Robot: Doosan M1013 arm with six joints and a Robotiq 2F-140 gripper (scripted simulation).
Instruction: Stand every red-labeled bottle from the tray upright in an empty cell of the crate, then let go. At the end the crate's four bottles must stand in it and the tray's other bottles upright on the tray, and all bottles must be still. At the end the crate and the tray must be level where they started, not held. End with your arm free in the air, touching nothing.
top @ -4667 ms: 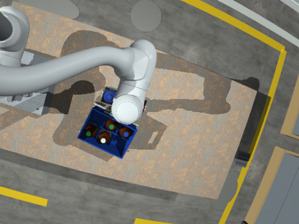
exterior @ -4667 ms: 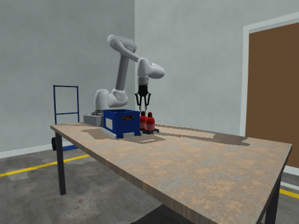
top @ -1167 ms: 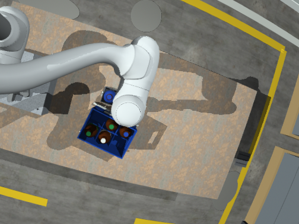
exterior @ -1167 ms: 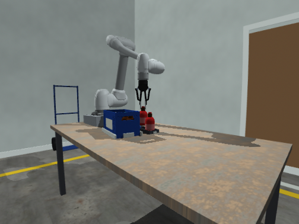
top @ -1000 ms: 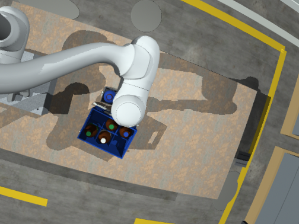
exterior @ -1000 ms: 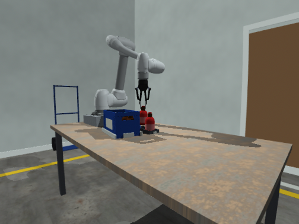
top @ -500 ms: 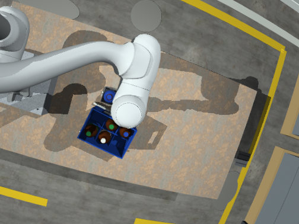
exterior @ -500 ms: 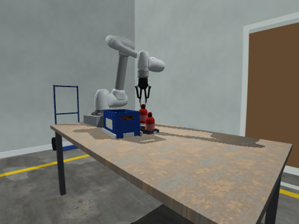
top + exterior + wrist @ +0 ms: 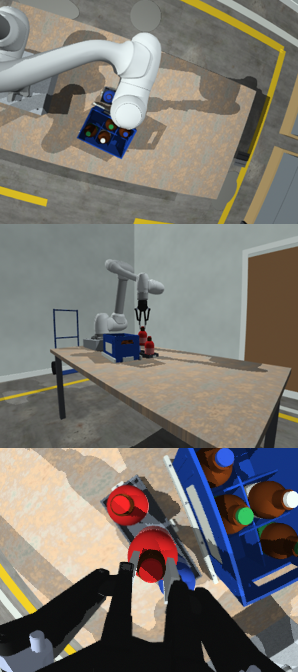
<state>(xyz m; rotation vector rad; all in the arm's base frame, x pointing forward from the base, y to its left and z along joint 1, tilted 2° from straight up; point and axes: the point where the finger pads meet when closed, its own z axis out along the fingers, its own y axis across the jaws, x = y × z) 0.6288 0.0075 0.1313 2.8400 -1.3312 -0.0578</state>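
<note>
The red bottle is 90 mm below my hand. The rest, counted from my hand: blue-capped bottle 90 mm behind, 10 mm to the left, 160 mm below; dark tray 230 mm below; red-labeled bottle 90 mm ahead, 10 mm to the right, 160 mm below.
</note>
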